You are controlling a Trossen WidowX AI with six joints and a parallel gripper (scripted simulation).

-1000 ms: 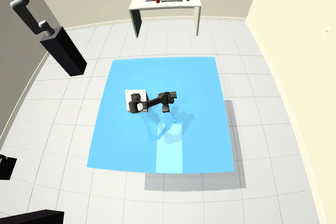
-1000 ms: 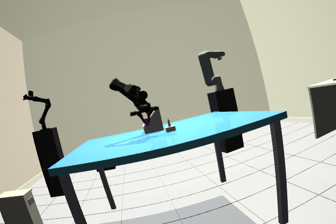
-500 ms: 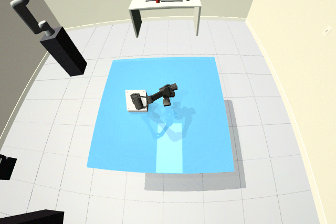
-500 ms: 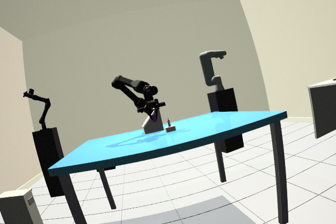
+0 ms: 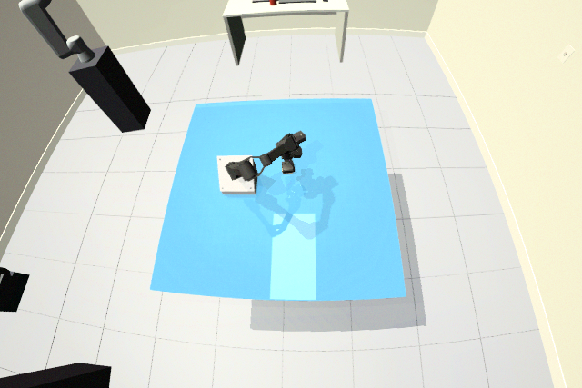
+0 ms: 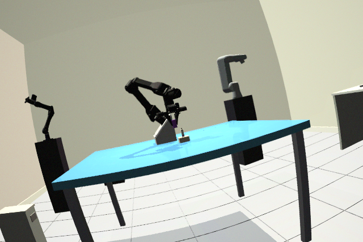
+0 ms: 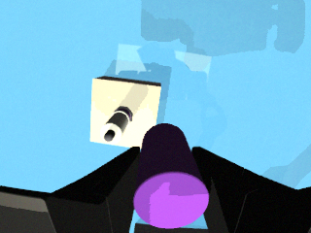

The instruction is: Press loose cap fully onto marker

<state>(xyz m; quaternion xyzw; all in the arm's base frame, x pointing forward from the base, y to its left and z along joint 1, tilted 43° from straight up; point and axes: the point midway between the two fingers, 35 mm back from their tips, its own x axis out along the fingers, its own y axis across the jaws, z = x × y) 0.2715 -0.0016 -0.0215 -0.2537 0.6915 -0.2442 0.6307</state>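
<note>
Now: gripper tip 4 cm to the right of the holder block and 10 cm above it. From my gripper tip the other things lie so: marker cap: 1 cm above.
</note>
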